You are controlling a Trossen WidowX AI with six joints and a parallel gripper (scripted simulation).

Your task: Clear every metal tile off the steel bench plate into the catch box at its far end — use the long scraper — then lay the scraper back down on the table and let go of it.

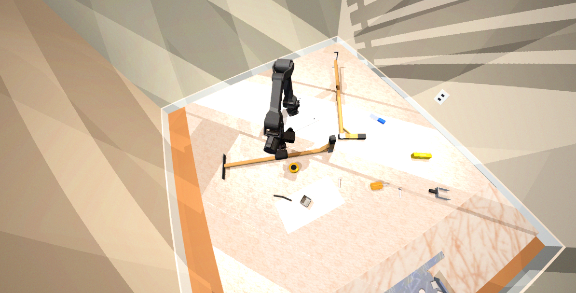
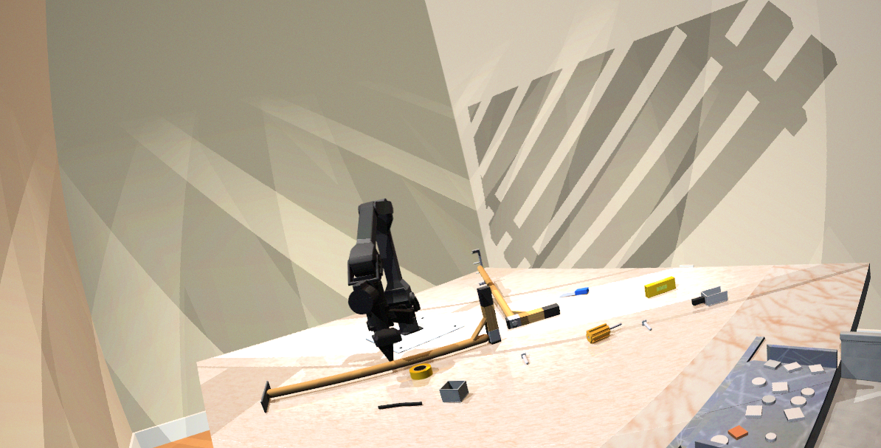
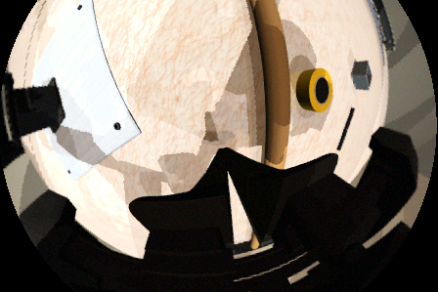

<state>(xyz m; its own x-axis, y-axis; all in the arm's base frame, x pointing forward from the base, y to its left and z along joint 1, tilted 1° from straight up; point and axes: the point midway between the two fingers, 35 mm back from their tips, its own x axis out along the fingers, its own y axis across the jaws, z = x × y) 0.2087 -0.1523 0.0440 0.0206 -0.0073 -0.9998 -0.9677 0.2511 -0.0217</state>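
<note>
The long scraper lies 4 cm ahead of my gripper tip, 4 cm to the right of it and 5 cm above it. Round my gripper tip: grey box (30 cm ahead); then yellow tape roll (13 cm ahead, 2 cm to the left); then black strip (24 cm ahead, 9 cm to the right, 1 cm below).
</note>
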